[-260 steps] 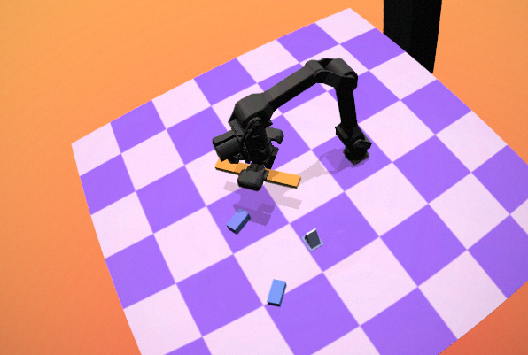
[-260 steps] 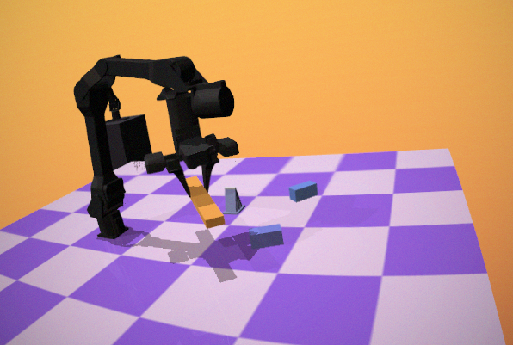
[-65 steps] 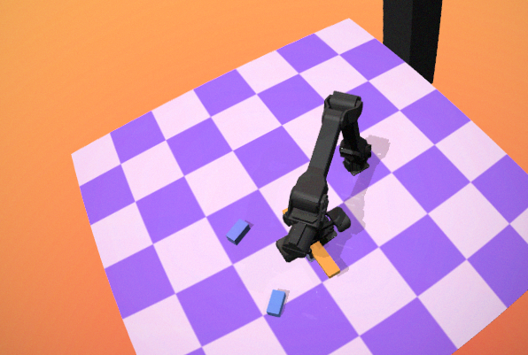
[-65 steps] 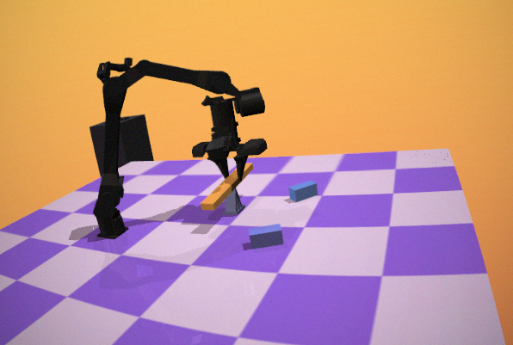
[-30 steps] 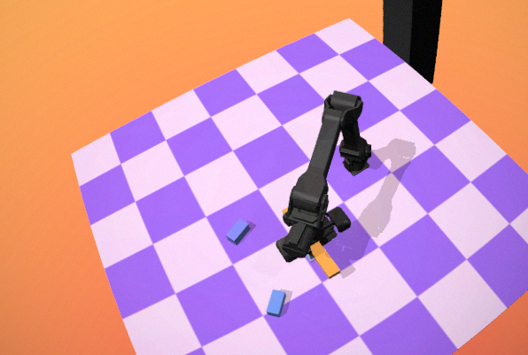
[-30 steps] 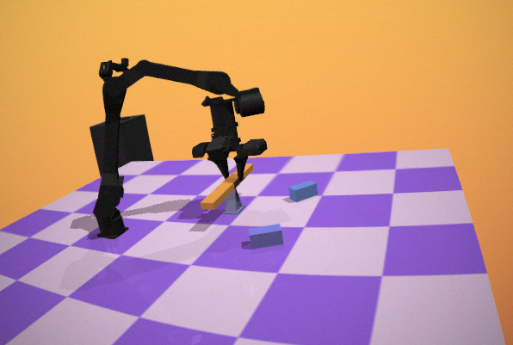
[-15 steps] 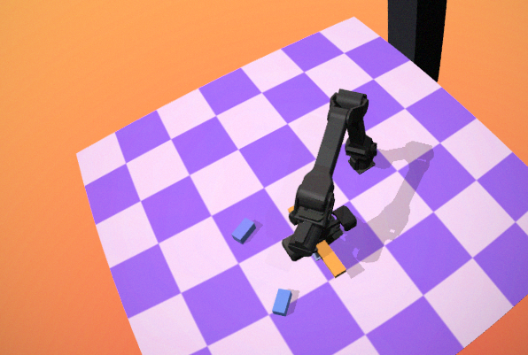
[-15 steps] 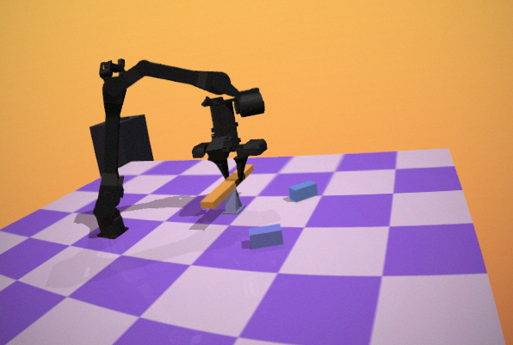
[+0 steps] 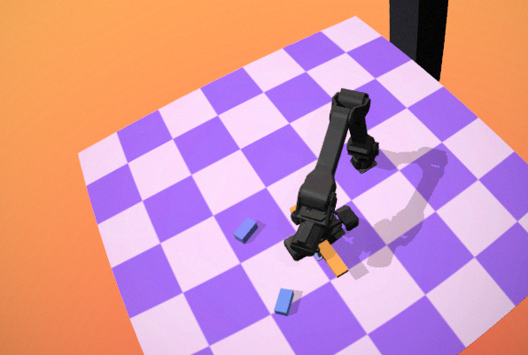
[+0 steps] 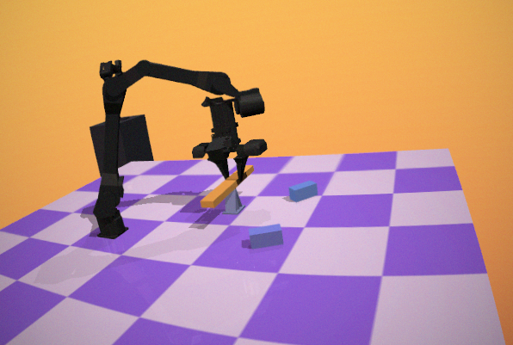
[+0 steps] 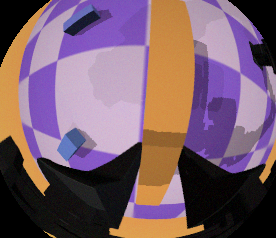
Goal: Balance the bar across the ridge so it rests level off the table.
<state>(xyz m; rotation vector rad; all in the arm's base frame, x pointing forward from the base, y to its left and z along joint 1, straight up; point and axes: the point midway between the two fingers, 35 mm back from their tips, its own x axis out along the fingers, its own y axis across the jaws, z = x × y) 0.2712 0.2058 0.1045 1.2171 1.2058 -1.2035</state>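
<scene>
My gripper tip is now 3 cm to the left of the orange bar.
</scene>
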